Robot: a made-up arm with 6 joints. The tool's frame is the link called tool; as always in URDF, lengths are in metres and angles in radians. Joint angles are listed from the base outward.
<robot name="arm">
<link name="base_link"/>
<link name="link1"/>
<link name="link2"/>
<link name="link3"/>
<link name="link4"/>
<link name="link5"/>
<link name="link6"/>
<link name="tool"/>
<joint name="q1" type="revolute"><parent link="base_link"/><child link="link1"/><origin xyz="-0.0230 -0.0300 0.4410"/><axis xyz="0 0 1"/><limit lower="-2.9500" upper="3.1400"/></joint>
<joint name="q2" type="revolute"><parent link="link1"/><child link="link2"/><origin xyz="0.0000 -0.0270 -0.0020" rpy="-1.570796 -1.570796 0.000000"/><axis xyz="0 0 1"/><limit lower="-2.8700" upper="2.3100"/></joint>
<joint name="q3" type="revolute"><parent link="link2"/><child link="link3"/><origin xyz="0.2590 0.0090 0.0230" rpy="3.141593 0.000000 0.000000"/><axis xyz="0 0 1"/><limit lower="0.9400" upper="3.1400"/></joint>
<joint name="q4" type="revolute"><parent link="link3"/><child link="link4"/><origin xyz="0.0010 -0.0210 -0.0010" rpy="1.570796 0.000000 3.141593"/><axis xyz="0 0 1"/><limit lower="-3.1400" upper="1.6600"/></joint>
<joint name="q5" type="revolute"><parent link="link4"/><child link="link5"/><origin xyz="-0.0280 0.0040 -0.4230" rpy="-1.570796 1.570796 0.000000"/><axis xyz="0 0 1"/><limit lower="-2.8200" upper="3.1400"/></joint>
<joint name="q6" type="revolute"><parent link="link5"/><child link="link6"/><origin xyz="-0.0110 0.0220 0.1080" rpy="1.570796 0.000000 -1.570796"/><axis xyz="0 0 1"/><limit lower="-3.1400" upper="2.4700"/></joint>
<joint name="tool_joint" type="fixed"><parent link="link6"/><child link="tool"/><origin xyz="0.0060 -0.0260 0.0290" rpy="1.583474 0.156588 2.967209"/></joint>
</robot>
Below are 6 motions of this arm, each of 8 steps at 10 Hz.
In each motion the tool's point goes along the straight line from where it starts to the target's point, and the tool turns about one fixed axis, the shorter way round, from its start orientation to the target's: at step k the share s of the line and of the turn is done. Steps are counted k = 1, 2, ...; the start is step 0. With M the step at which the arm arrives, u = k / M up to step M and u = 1 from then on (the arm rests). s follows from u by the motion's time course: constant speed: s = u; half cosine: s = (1 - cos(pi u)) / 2; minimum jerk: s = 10 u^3 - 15 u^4 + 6 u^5.
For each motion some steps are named. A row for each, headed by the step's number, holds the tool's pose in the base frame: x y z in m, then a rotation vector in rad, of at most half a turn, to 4 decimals.
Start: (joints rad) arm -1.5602 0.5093 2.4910 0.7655 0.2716 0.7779
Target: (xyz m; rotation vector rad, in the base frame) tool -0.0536 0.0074 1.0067 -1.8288 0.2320 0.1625
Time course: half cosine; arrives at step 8
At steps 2, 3, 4, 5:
2: -0.0812 0.0619 1.0013 -2.0788 -0.0484 0.2439
3: -0.0759 0.0516 1.0023 -2.0331 0.0069 0.2282
4: -0.0697 0.0393 1.0035 -1.9781 0.0709 0.2099
5: -0.0636 0.0271 1.0047 -1.9219 0.1336 0.1917

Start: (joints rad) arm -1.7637 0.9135 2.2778 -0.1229 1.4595 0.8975
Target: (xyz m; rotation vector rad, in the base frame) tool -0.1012 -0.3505 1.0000 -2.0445 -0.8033 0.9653
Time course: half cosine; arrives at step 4
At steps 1, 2, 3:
1: -0.1723 -0.3316 1.0150 -2.4613 -0.3704 1.0469
2: -0.1428 -0.3394 1.0088 -2.2953 -0.5610 1.0179
3: -0.1134 -0.3473 1.0026 -2.1197 -0.7355 0.9820

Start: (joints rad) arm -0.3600 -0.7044 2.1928 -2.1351 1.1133 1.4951
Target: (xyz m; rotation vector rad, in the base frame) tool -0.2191 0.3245 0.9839 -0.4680 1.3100 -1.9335
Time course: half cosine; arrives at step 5
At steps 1, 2, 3, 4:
1: -0.4910 0.2381 0.8495 -0.1570 1.4336 -1.2328
2: -0.4159 0.2620 0.8867 -0.2399 1.4143 -1.4277
3: -0.3230 0.2915 0.9326 -0.3457 1.3752 -1.6676
4: -0.2478 0.3154 0.9697 -0.4337 1.3304 -1.8603

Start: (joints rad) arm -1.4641 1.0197 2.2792 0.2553 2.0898 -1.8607
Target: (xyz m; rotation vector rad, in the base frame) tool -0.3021 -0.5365 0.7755 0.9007 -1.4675 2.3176
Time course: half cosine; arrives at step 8
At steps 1, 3, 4, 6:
1: -0.1128 -0.4009 0.9609 0.7714 0.2590 2.7026
3: -0.1661 -0.4390 0.9088 0.8384 -0.2391 2.6909
4: -0.2037 -0.4660 0.8719 0.8718 -0.5897 2.6365
6: -0.2733 -0.5158 0.8037 0.9012 -1.2189 2.4370

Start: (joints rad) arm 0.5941 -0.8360 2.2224 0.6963 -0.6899 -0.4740
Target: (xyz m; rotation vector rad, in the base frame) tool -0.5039 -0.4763 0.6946 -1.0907 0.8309 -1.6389
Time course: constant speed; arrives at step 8
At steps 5, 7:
5: -0.5136 -0.4466 0.6372 -0.7583 1.2676 -1.4397
7: -0.5071 -0.4664 0.6755 -0.9836 0.9832 -1.5798

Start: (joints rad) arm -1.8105 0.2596 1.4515 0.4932 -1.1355 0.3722
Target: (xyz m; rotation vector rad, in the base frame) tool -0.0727 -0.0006 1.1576 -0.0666 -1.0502 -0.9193
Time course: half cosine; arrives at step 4
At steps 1, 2, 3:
1: -0.1005 -0.1316 1.1321 -0.3452 -1.1466 -0.7095
2: -0.0890 -0.0773 1.1427 -0.2303 -1.1093 -0.7983
3: -0.0775 -0.0231 1.1532 -0.1147 -1.0683 -0.8844

